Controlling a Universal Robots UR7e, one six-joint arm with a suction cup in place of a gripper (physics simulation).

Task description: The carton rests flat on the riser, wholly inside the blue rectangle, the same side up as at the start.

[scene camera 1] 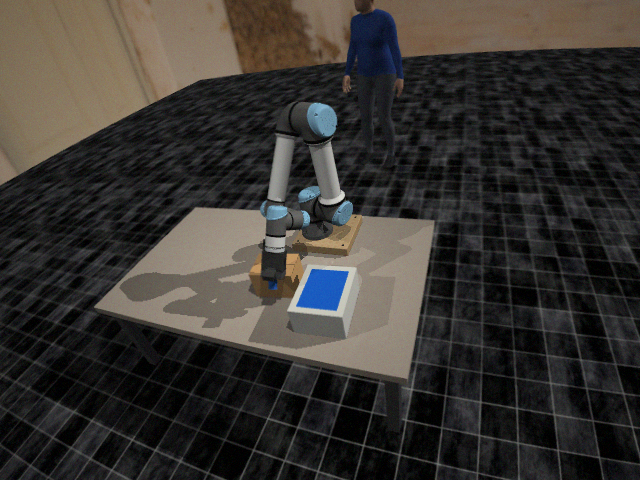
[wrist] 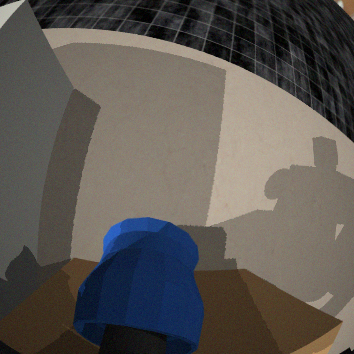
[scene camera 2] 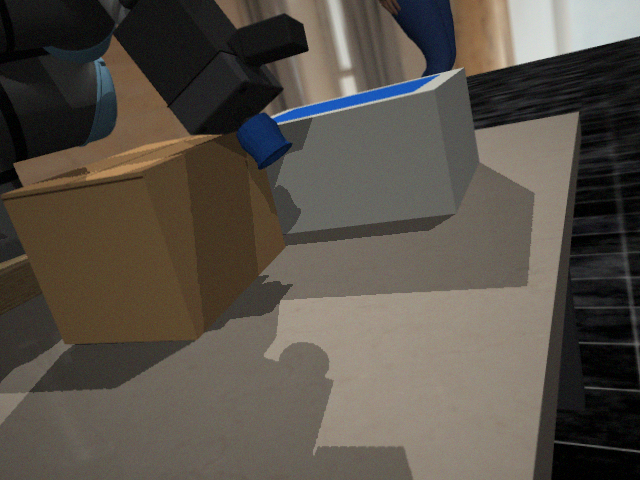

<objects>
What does the grey riser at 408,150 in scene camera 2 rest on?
The table.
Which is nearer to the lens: the brown carton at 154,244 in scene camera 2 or the grey riser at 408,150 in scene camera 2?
The brown carton.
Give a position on a brown carton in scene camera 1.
286,288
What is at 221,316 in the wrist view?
A brown carton.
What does my suction cup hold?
Nothing.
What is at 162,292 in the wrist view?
My suction cup.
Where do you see a grey riser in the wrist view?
42,88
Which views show the brown carton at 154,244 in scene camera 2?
Scene camera 1, the wrist view and scene camera 2: all of them.
</objects>
